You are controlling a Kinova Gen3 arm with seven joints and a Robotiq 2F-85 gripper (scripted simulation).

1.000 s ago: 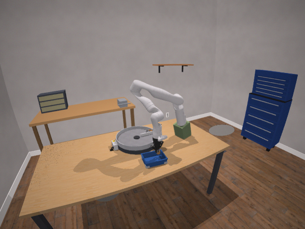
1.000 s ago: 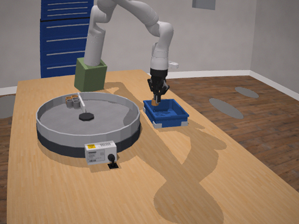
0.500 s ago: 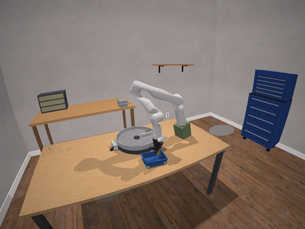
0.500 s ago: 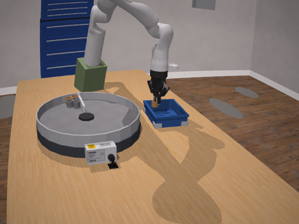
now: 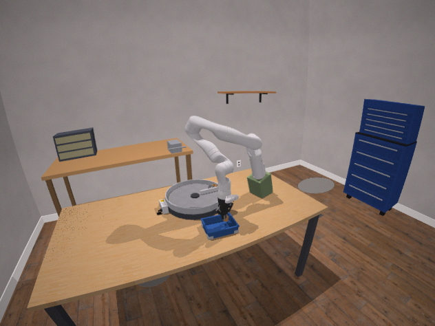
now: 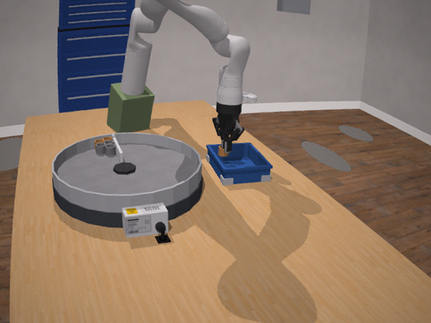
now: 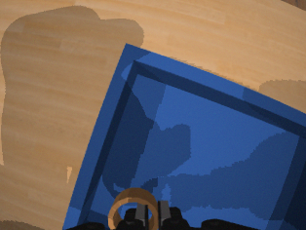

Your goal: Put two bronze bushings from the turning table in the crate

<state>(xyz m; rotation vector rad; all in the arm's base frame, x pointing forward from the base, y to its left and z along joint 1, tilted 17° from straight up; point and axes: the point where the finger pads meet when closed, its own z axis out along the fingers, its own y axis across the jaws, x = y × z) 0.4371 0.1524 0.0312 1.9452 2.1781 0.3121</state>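
My hand is 40 mm short of the blue crate, 10 mm to the right of it and 40 mm above it. Also, from my hand: grey turning table 10 mm ahead, 340 mm to the right, 10 mm below.
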